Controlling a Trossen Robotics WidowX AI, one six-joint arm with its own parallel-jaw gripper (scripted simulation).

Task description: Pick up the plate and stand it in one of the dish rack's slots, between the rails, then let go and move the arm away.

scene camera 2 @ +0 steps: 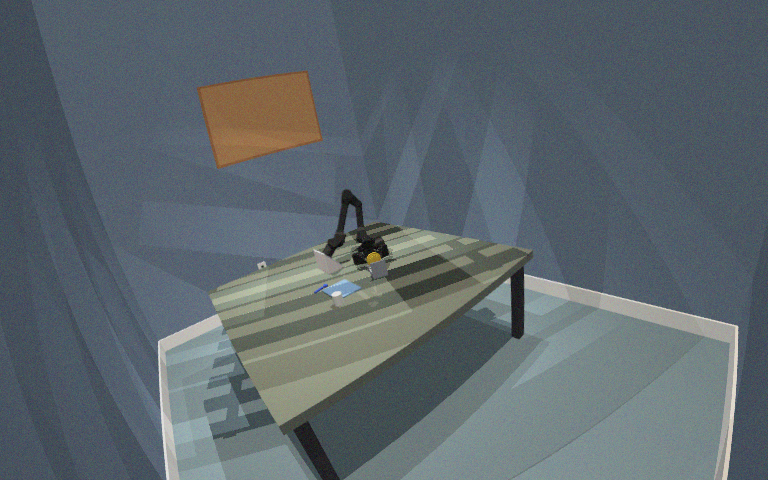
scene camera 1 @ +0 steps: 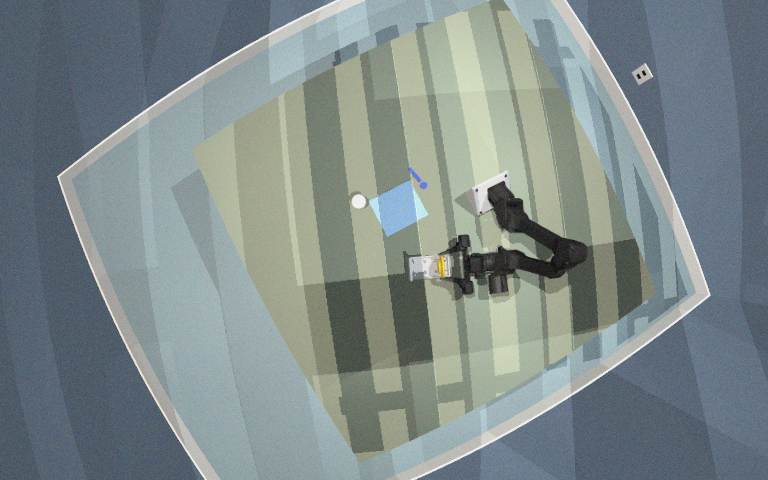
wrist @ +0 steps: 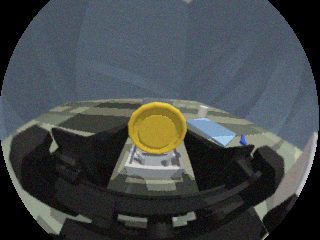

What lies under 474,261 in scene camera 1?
The gripper.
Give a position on a yellow plate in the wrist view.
156,128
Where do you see a light blue mat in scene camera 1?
399,207
